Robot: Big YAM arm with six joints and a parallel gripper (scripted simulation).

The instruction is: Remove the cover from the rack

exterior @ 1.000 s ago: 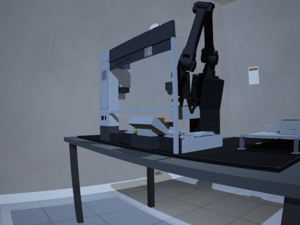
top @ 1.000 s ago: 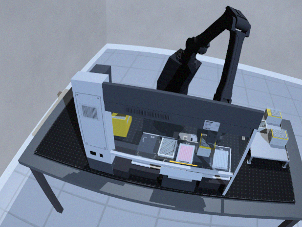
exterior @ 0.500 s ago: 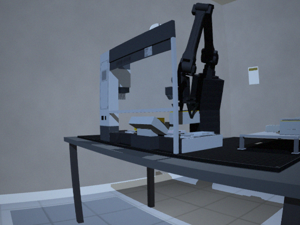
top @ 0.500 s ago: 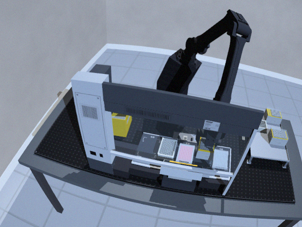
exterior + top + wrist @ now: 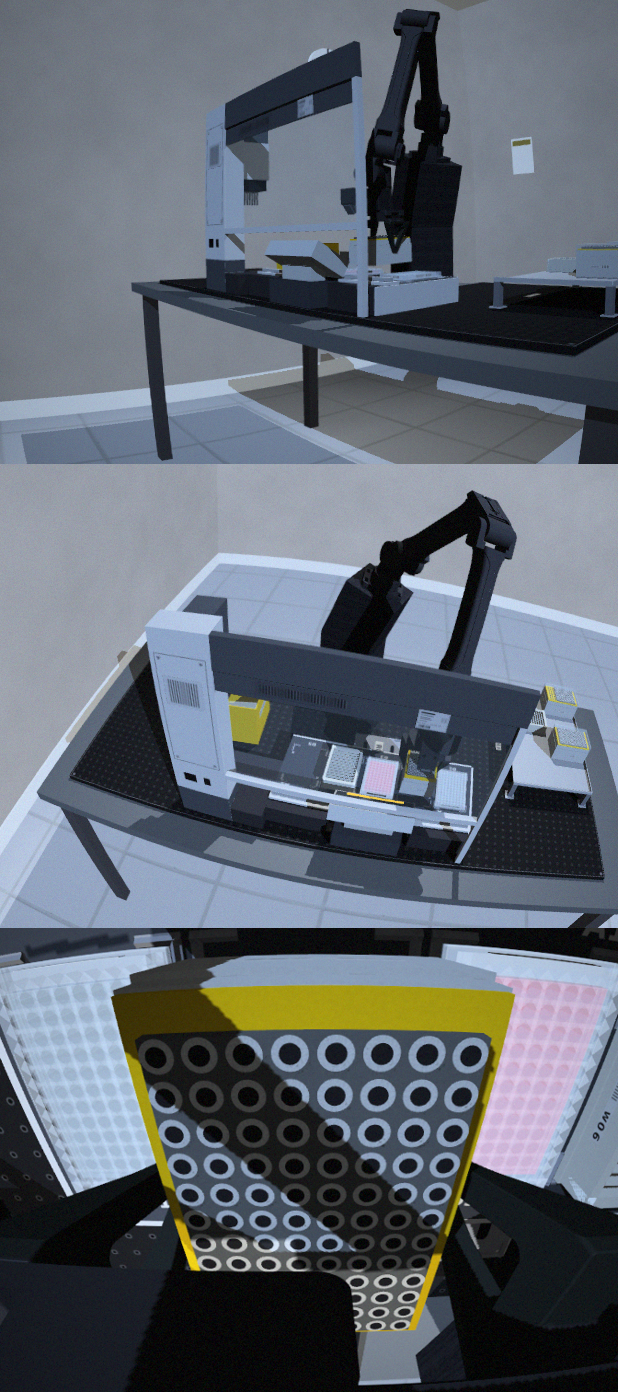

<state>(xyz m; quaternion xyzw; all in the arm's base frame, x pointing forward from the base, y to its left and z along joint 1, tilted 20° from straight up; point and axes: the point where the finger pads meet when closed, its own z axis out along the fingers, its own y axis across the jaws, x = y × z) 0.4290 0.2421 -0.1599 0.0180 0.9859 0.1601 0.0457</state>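
Right now the pink plate is 100 mm to the right of my hand and 60 mm below it. The rest, counted from my hand: tip rack: 10 mm to the left, 10 mm ahead, 10 mm above; then reservoir W06: 200 mm to the right, 60 mm below; then clear plate: 100 mm to the left, 60 mm below, 10 mm ahead.
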